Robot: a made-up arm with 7 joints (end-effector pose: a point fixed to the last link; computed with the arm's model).
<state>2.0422 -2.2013 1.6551 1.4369 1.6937 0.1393 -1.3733</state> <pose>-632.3 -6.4 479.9 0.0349 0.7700 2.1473</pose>
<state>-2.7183 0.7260 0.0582 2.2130 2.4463 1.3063 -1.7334</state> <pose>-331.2 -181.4 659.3 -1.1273 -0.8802 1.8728</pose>
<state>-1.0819 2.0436 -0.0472 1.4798 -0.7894 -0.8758 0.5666</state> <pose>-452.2 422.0 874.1 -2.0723 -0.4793 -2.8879</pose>
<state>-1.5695 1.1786 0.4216 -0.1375 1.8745 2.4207 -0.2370</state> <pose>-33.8 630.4 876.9 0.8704 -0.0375 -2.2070</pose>
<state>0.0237 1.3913 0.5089 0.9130 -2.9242 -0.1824 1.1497</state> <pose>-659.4 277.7 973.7 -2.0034 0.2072 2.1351</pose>
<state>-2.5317 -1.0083 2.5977 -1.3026 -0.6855 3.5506 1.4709</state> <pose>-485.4 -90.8 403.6 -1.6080 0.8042 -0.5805</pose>
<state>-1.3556 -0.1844 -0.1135 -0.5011 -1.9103 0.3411 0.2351</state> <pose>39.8 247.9 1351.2 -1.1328 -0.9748 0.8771</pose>
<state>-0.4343 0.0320 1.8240 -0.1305 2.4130 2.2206 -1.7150</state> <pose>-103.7 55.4 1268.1 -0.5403 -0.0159 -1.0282</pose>
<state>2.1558 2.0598 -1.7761 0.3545 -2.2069 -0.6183 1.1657</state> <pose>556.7 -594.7 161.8 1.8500 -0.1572 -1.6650</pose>
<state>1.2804 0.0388 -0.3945 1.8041 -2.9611 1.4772 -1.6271</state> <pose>235.9 493.4 649.5 -1.6774 0.1359 -0.7144</pose>
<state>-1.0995 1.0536 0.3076 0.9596 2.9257 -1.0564 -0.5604</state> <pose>19.5 489.7 1152.7 -3.1291 -0.4526 2.4855</pose>
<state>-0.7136 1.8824 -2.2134 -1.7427 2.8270 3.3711 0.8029</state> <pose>-161.0 297.9 806.9 2.1693 -0.1284 -2.5264</pose>
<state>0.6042 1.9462 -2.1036 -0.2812 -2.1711 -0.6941 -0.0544</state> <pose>-763.9 -310.2 435.6 1.7111 0.4568 2.7991</pose>
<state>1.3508 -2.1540 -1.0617 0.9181 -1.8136 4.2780 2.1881</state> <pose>403.1 423.8 75.4 -1.0102 0.9294 2.4312</pose>
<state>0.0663 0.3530 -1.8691 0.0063 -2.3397 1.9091 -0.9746</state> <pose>-52.5 -123.4 1319.3 0.0446 0.3497 -1.9132</pose>
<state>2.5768 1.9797 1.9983 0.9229 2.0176 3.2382 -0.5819</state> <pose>131.4 -357.3 141.7 0.0235 -0.5740 0.8272</pose>
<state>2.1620 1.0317 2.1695 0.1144 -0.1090 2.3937 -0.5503</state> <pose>385.0 -425.0 979.6 0.7806 0.4306 1.0527</pose>
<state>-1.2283 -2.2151 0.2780 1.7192 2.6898 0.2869 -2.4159</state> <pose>162.2 290.0 13.9 -2.3591 -0.0313 -1.9502</pose>
